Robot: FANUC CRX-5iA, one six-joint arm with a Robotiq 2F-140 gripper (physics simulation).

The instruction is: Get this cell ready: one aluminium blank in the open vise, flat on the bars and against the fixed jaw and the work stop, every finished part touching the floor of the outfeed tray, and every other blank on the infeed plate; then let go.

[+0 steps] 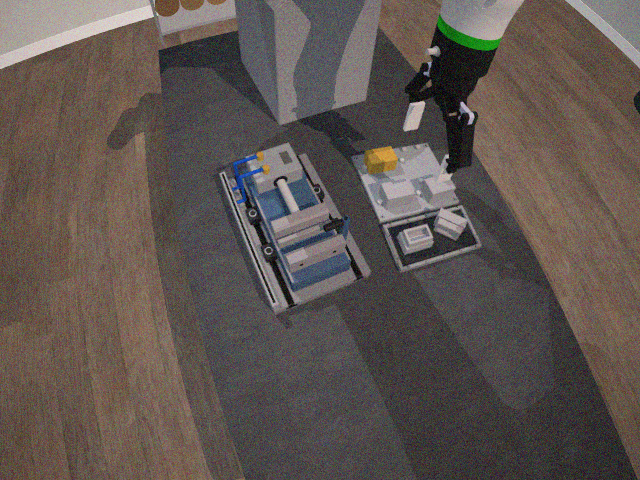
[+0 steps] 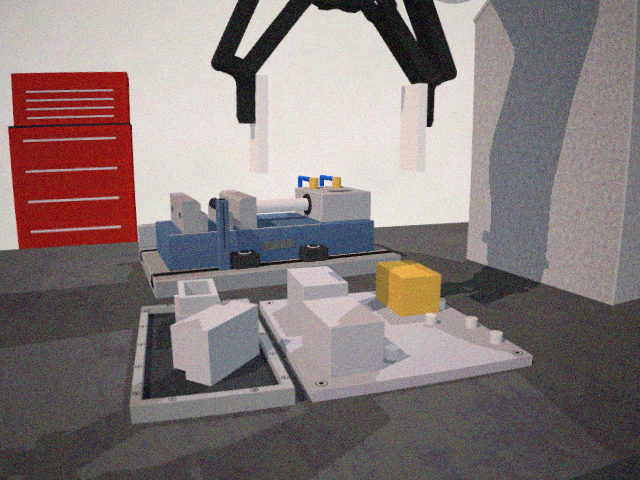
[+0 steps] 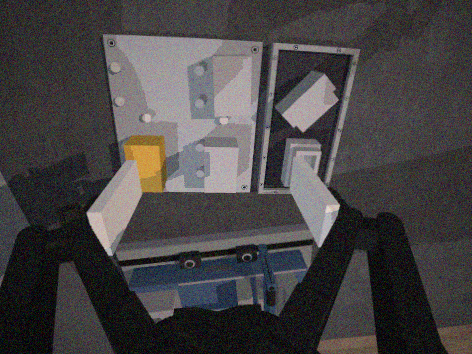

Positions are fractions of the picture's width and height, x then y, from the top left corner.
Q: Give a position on a vise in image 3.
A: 0.47, 0.83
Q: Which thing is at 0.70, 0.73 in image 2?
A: An infeed plate.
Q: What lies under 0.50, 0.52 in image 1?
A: A fixed jaw.
